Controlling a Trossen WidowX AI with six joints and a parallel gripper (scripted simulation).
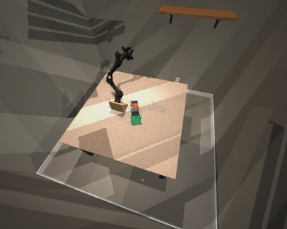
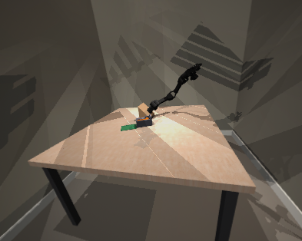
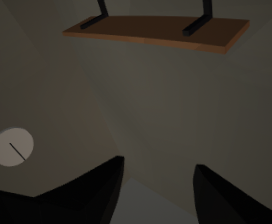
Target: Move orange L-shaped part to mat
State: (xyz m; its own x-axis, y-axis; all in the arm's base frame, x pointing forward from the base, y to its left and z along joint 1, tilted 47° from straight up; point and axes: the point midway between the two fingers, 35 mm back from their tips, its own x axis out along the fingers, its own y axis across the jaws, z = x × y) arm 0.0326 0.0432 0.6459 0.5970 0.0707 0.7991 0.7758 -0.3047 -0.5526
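My gripper tip is 120 mm short of the orange L-shaped part, 530 mm to the left of it and 450 mm above it. The rest, counted from my gripper tip: green mat: 170 mm ahead, 680 mm to the right, 510 mm below.
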